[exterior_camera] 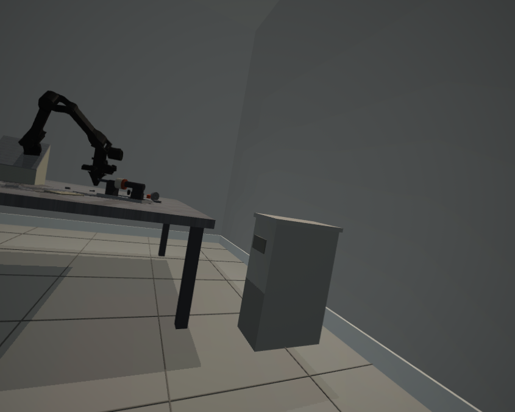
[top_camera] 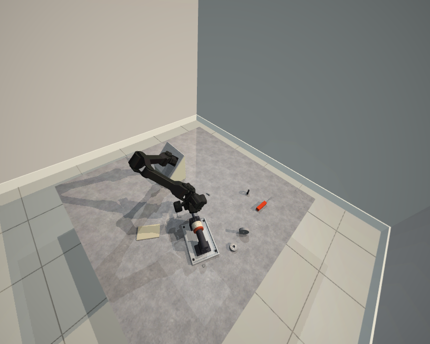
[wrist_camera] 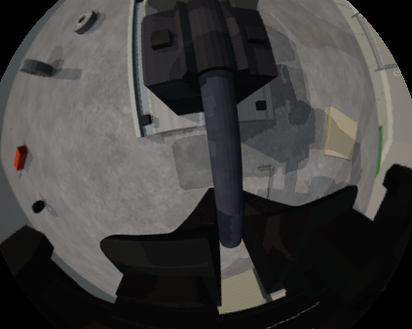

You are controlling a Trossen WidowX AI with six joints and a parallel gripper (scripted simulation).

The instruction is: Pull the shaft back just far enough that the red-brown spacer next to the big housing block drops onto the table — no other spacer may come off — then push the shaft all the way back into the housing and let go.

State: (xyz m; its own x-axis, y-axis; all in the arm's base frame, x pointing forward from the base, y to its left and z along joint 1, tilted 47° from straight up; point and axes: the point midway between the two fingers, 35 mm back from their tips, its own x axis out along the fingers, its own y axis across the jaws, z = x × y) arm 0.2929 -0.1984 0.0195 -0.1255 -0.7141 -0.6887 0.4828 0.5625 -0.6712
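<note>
The dark shaft is 60 mm ahead of my gripper tip, 30 mm to the right of it and 30 mm above it. Also, from my gripper tip: black piece (400 mm to the left, 190 mm ahead, 30 mm below); beige card (240 mm to the right, 100 mm behind, 40 mm below); red-brown spacer (130 mm ahead, 70 mm to the right, 30 mm above).
</note>
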